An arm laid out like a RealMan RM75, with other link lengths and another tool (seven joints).
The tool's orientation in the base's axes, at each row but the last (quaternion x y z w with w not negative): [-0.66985 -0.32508 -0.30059 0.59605]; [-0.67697 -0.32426 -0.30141 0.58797]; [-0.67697 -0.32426 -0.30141 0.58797]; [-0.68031 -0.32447 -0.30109 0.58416]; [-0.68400 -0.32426 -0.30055 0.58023]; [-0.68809 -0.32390 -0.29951 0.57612]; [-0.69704 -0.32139 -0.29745 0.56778]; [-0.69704 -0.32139 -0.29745 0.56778]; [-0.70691 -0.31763 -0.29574 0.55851]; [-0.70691 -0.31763 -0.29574 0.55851]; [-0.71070 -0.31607 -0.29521 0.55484]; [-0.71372 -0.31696 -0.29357 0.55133]
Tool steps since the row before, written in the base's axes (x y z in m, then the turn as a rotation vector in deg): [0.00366 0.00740 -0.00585 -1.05 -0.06 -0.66]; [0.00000 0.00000 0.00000 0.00 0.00 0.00]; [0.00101 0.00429 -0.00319 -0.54 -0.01 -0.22]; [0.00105 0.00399 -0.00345 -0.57 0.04 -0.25]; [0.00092 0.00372 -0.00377 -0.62 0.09 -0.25]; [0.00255 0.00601 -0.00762 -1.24 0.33 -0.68]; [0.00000 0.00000 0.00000 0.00 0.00 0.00]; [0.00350 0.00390 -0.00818 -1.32 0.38 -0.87]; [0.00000 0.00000 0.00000 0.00 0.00 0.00]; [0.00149 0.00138 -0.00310 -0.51 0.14 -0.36]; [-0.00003 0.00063 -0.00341 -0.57 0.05 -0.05]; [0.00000 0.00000 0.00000 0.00 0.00 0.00]
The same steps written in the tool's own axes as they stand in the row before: [-0.00183 0.00586 0.00805 -1.16 -0.43 0.00]; [0.00000 0.00000 0.00000 0.00 0.00 0.00]; [-0.00154 0.00230 0.00469 -0.50 -0.30 0.00]; [-0.00172 0.00247 0.00445 -0.54 -0.31 0.06]; [-0.00206 0.00255 0.00426 -0.57 -0.35 0.10]; [-0.00382 0.00582 0.00722 -1.26 -0.62 0.38]; [0.00000 0.00000 0.00000 0.00 0.00 0.00]; [-0.00379 0.00708 0.00547 -1.45 -0.57 0.46]; [0.00000 0.00000 0.00000 0.00 0.00 0.00]; [-0.00130 0.00279 0.00207 -0.58 -0.21 0.18]; [-0.00257 0.00191 0.00133 -0.39 -0.42 0.02]; [0.00000 0.00000 0.00000 0.00 0.00 0.00]
